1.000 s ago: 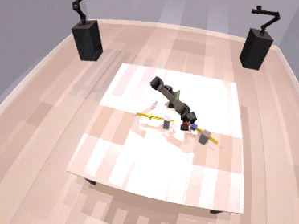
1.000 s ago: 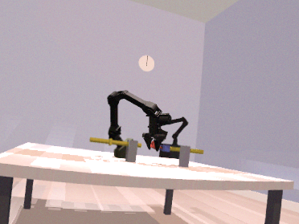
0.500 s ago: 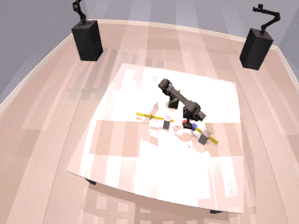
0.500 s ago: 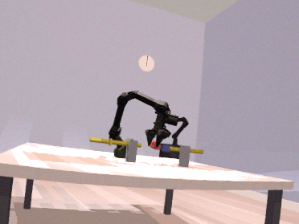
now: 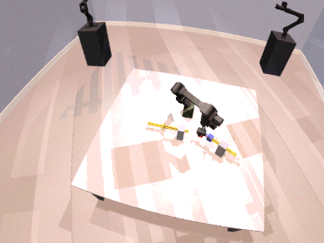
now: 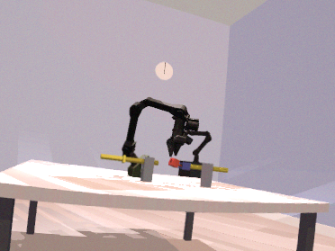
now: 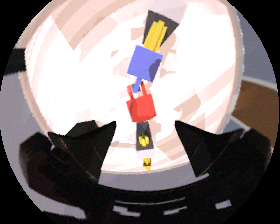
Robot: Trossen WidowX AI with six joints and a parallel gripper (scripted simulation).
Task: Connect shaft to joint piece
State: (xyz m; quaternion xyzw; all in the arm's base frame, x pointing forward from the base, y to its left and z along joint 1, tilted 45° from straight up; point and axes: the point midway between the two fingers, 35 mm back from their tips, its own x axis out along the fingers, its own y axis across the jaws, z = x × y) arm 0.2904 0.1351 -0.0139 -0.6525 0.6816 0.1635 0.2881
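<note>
The red square joint piece lies 30 mm below my gripper tip and 20 mm to the left of it.
</note>
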